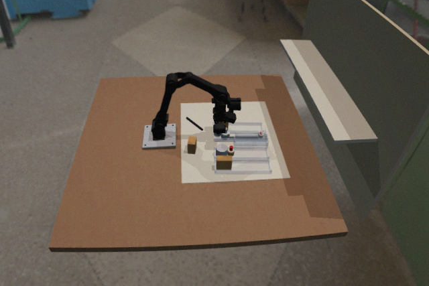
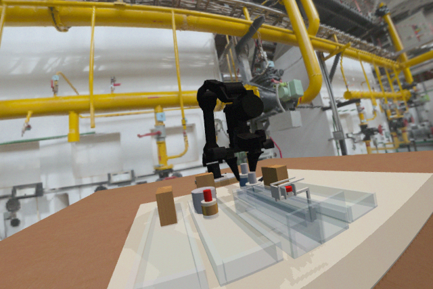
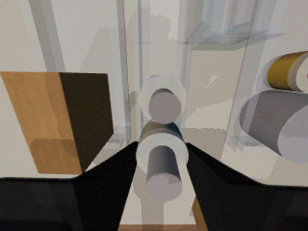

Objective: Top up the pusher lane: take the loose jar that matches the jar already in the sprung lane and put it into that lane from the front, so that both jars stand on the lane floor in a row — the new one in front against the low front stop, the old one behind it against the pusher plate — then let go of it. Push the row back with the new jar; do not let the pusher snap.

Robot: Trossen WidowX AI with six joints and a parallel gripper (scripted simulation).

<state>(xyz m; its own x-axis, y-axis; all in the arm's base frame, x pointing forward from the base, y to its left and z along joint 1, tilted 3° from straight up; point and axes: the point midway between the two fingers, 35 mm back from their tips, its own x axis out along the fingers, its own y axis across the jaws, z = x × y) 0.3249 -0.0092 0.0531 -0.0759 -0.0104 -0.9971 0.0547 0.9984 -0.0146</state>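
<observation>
Now: gripper tip 13 cm to the left of the grey cylinder, 2 cm above it and 1 cm short of it. From my gripper tip the other things lie so: clear sprung lane: 15 cm ahead, 3 cm to the right, 3 cm below; red knob: 22 cm ahead, 5 cm to the right, 2 cm above; black stick: 12 cm to the left, 12 cm behind, 5 cm below.
</observation>
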